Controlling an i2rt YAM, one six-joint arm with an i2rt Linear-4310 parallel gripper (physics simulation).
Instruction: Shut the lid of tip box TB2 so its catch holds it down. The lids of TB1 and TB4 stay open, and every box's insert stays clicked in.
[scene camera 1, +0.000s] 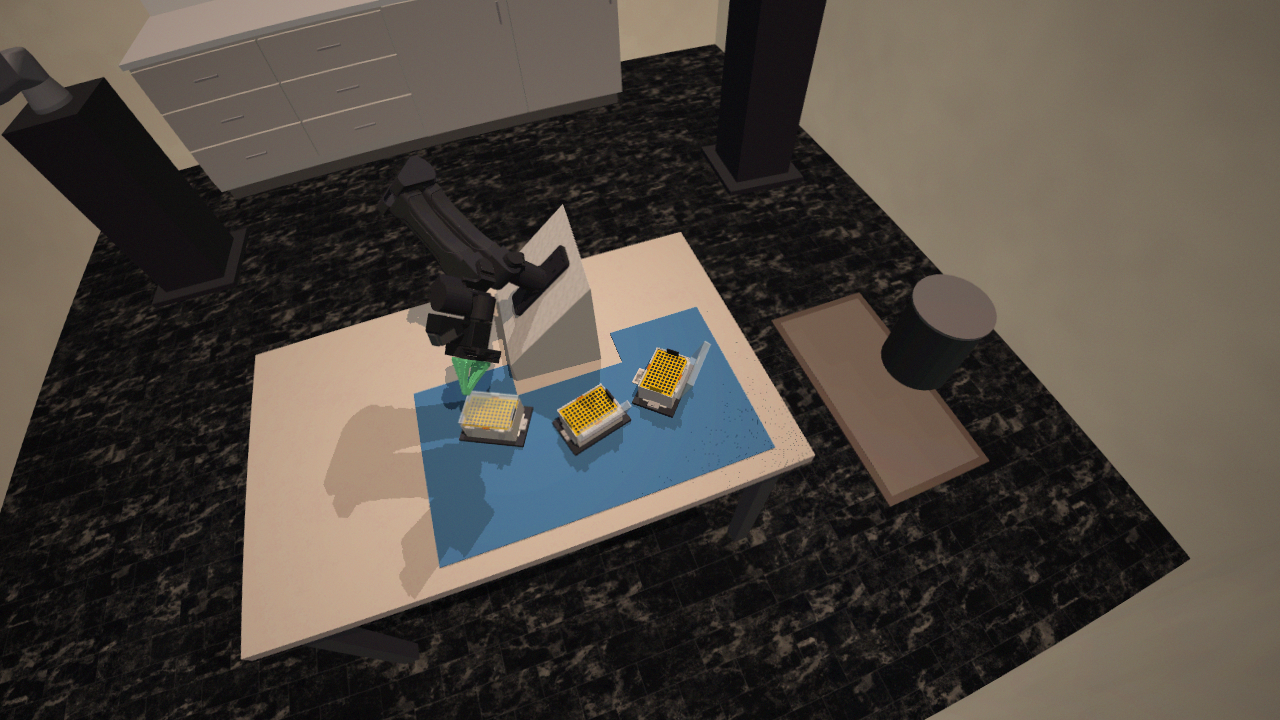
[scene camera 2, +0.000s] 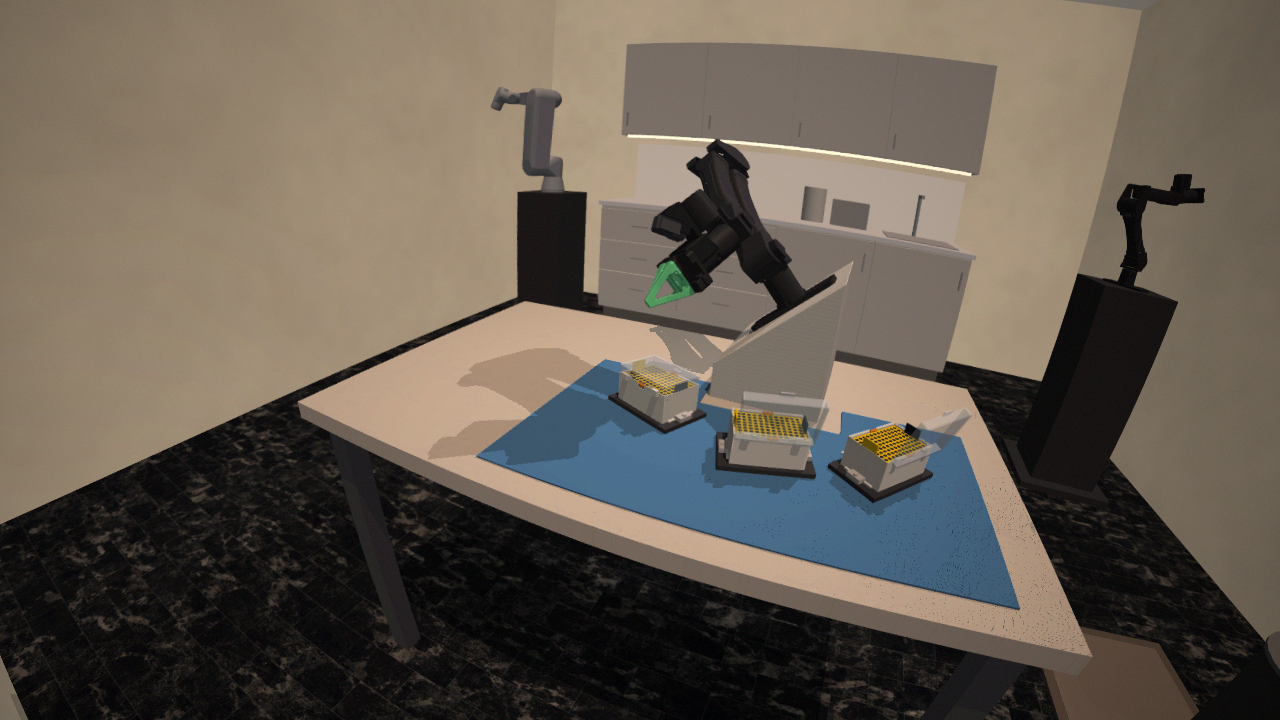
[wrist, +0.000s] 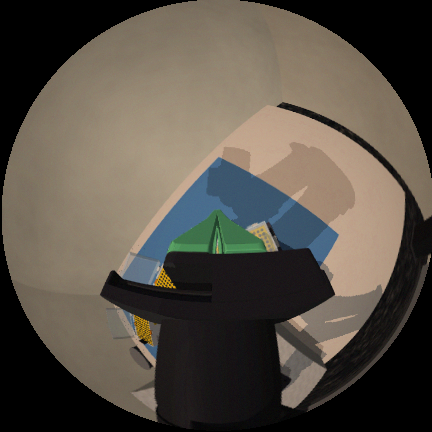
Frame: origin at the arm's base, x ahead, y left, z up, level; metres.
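Where they show: gripper, fingertip midpoint: (scene camera 1: 465, 395) (scene camera 2: 647, 304) (wrist: 216, 214); arm's base at its link origin: (scene camera 1: 541, 282) (scene camera 2: 795, 304).
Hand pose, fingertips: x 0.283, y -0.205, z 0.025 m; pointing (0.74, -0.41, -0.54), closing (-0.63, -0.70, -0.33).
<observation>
Things, the pixels of their top centre, and the offset from my fingertips. Level surfaces: height alone.
- blue mat at its surface level: dz -0.202 m
- left box at its top centre: (scene camera 2: 664, 368) (wrist: 246, 258) (scene camera 1: 489, 404) dz -0.125, dx -0.045, dy +0.022 m
- middle box at its top centre: (scene camera 2: 771, 416) (scene camera 1: 588, 406) (wrist: 160, 291) dz -0.128, dx +0.027, dy +0.237 m
- right box at its top centre: (scene camera 2: 893, 433) (scene camera 1: 664, 368) (wrist: 138, 329) dz -0.128, dx -0.019, dy +0.432 m
- pale table at its surface level: dz -0.205 m
Three tip boxes stand on the blue mat (scene camera 1: 554, 501) (scene camera 2: 626, 483) (wrist: 190, 210); no labels can be read. The left box (scene camera 1: 492, 425) (scene camera 2: 656, 404) (wrist: 262, 236) has its clear lid down over its yellow insert; I cannot tell whether its catch is engaged. The middle box (scene camera 1: 590, 416) (scene camera 2: 768, 450) (wrist: 165, 280) has its lid (scene camera 2: 785, 402) (wrist: 141, 267) open. The right box (scene camera 1: 664, 376) (scene camera 2: 884, 461) (wrist: 144, 330) has its lid (scene camera 1: 699, 362) (scene camera 2: 948, 428) (wrist: 117, 322) open. The visible inserts look level. My gripper (scene camera 1: 466, 391) (scene camera 2: 650, 303) (wrist: 216, 214) is shut and empty, above and behind the left box, apart from it.
The arm's slanted grey mount (scene camera 1: 559, 326) (scene camera 2: 787, 358) stands behind the middle box on the pale table (scene camera 1: 295, 537) (scene camera 2: 393, 411) (wrist: 380, 200). The arm's shadow falls across the table and the mat's left part. A dark cylinder (scene camera 1: 926, 353) stands on the floor at the right, away from the table.
</observation>
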